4 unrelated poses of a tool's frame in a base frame.
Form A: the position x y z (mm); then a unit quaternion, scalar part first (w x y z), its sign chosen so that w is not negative.
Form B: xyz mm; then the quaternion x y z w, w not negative. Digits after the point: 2 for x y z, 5 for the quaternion.
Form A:
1: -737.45 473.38 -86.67 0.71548 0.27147 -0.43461 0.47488
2: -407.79 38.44 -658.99 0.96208 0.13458 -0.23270 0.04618
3: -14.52 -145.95 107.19 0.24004 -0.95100 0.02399 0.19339
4: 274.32 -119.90 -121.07 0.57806 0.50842 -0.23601 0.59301
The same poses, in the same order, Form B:
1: -737.45 473.38 -86.67 0.27147 -0.43461 0.47488 0.71548
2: -407.79 38.44 -658.99 0.13458 -0.23270 0.04618 0.96208
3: -14.52 -145.95 107.19 -0.95100 0.02399 0.19339 0.24004
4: 274.32 -119.90 -121.07 0.50842 -0.23601 0.59301 0.57806
